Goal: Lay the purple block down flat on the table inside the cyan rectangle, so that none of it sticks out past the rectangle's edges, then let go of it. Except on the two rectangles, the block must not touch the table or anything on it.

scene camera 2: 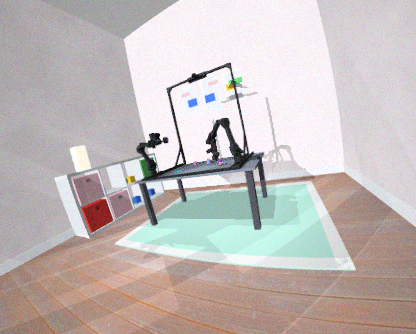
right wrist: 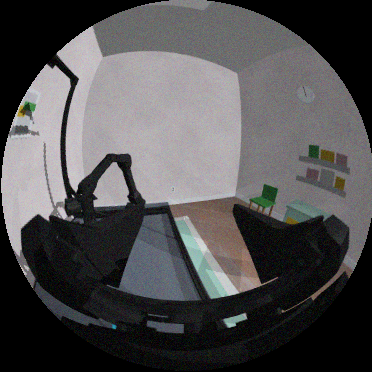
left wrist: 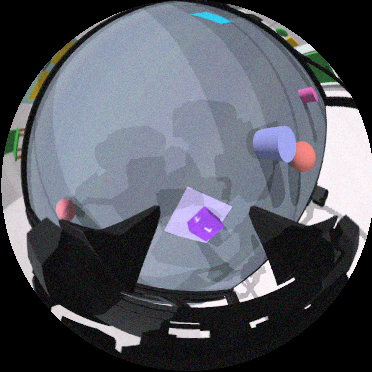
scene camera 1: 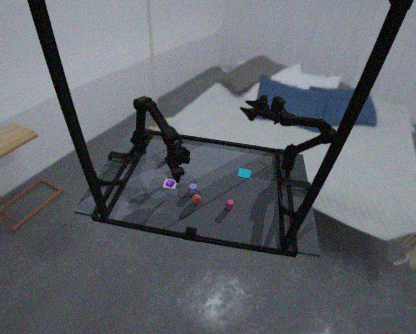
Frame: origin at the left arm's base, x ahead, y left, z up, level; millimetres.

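Seen in the pictures: left gripper, between the fingertips: [scene camera 2: 216,159] [left wrist: 206,210] [scene camera 1: 175,177]; right gripper, between the fingertips: [scene camera 2: 164,139] [right wrist: 189,208] [scene camera 1: 242,104]; left arm's base, origin of its link: [scene camera 2: 239,161] [scene camera 1: 140,148]; right arm's base, origin of its link: [scene camera 2: 153,174] [scene camera 1: 287,167].
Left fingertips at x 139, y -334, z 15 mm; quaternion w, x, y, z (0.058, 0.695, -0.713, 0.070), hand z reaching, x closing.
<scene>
Pixels of each thing's top centre, then the offset from my left fingertips to it. "spot": a spot on its surface instead.
- purple block, centre of its top: [left wrist: 207,228] [scene camera 1: 170,182] 35 mm back, 8 mm right, 15 mm down
- pale lavender rectangle, a spot on its surface: [left wrist: 186,205] spot: 10 mm back, 14 mm left, 33 mm down
- cyan rectangle, a spot on its surface: [scene camera 1: 244,173] spot: 405 mm ahead, 58 mm right, 33 mm down
- blue-violet cylinder, centre of its top: [left wrist: 287,143] [scene camera 1: 193,186] 68 mm ahead, 95 mm right, 7 mm up
- orange-red ball, centre of its top: [left wrist: 314,158] [scene camera 1: 196,196] 59 mm ahead, 173 mm right, 16 mm up
- magenta cylinder, centre of its top: [left wrist: 314,93] [scene camera 1: 230,201] 211 mm ahead, 257 mm right, 7 mm up
- pinkish ball, centre of its top: [left wrist: 58,215] 5 mm back, 196 mm left, 1 mm down
The purple block [scene camera 1: 170,183] [left wrist: 205,224] sits on the pale lavender rectangle [scene camera 1: 165,187] [left wrist: 186,205], at the left of the table in scene camera 1. The cyan rectangle [scene camera 1: 244,173] [left wrist: 212,18] lies on the table farther right in scene camera 1 and bears no block. My left gripper [scene camera 1: 177,179] [left wrist: 206,210] is open and empty; it points down close above the block, which shows between its fingertips in the left wrist view. My right gripper [scene camera 1: 243,112] [right wrist: 189,208] is open and empty, raised high over the far right of the table.
A blue-violet cylinder [scene camera 1: 193,188] [left wrist: 274,143] stands near the lavender rectangle, with an orange-red ball [scene camera 1: 196,199] [left wrist: 303,156] beside it. A magenta cylinder [scene camera 1: 230,204] [left wrist: 308,95] stands farther right. A pinkish ball [left wrist: 65,209] lies near the left finger side. A black frame [scene camera 1: 150,232] borders the table.
</scene>
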